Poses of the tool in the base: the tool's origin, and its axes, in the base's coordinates. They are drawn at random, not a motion.
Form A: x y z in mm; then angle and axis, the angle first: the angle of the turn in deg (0 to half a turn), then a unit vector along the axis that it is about.
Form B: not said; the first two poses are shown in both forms.
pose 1, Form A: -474.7, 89.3, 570.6, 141.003, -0.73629, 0.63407, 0.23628
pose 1, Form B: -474.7, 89.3, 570.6, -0.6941, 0.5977, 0.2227, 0.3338
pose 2, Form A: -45.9, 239.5, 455.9, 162.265, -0.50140, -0.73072, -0.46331
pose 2, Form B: -45.9, 239.5, 455.9, -0.4954, -0.7220, -0.4578, 0.1541
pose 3, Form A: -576.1, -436.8, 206.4, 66.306, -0.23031, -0.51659, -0.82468
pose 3, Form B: -576.1, -436.8, 206.4, -0.1260, -0.2825, -0.4510, 0.8372
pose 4, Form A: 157.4, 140.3, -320.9, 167.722, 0.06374, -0.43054, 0.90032
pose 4, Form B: 157.4, 140.3, -320.9, 0.0634, -0.4281, 0.8952, 0.1069
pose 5, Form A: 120.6, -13.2, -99.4, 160.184, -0.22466, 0.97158, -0.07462
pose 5, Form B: 120.6, -13.2, -99.4, -0.2213, 0.9571, -0.0735, 0.1721
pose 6, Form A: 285.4, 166.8, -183.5, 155.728, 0.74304, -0.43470, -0.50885
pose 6, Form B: 285.4, 166.8, -183.5, 0.7264, -0.4250, -0.4975, 0.2102
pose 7, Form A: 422.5, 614.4, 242.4, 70.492, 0.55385, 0.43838, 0.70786
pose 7, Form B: 422.5, 614.4, 242.4, 0.3196, 0.2530, 0.4085, 0.8167
